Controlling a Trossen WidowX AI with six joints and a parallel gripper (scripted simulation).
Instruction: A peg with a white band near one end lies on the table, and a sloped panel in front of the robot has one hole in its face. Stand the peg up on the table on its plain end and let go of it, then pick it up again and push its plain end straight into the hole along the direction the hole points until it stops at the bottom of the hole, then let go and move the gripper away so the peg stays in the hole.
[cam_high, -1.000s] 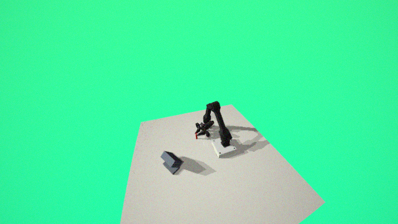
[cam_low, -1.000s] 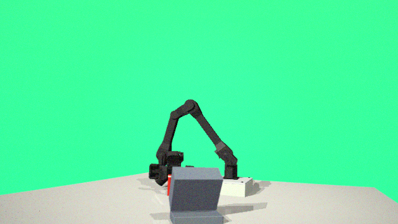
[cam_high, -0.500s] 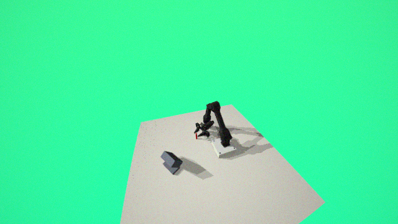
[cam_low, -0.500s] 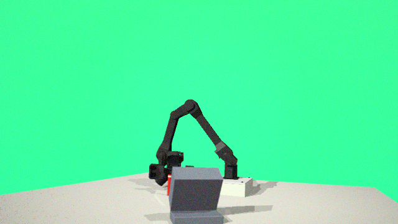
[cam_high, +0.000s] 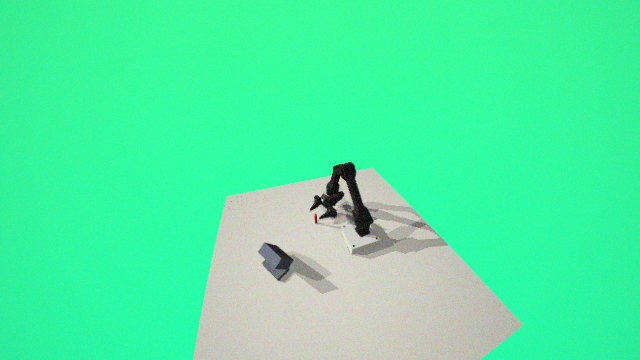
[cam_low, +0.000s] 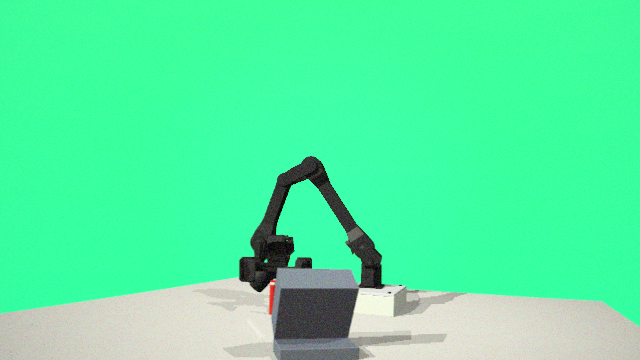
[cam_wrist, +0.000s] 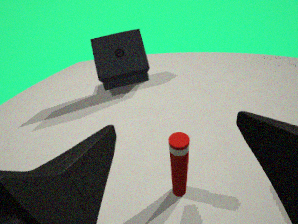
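The red peg is 10 mm behind my gripper tip and 30 mm below it. Also, from my gripper tip: grey sloped panel: 260 mm ahead, 180 mm to the left, 10 mm below.
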